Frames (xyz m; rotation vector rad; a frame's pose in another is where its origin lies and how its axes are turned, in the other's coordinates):
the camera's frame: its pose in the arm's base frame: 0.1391 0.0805 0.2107 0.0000 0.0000 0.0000
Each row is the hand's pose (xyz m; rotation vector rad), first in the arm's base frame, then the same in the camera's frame.
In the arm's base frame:
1: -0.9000 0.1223 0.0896 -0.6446 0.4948 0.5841
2: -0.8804 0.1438 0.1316 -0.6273 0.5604 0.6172
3: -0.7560 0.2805 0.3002 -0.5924 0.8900 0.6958
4: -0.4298 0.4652 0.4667 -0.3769 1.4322 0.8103
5: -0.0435 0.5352 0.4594 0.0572 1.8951 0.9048
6: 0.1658 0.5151 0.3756 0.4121 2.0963 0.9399
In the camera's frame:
1: -1.0391 0.0418 -0.1211 -0.6446 0.4948 0.5841
2: -1.0195 0.0633 -0.0791 -0.6273 0.5604 0.6172
3: -0.8951 0.2000 0.0895 -0.5924 0.8900 0.6958
4: -0.5689 0.3847 0.2560 -0.3769 1.4322 0.8103
5: -0.1826 0.4547 0.2487 0.0572 1.8951 0.9048
6: 0.0267 0.4346 0.1649 0.4121 2.0963 0.9399

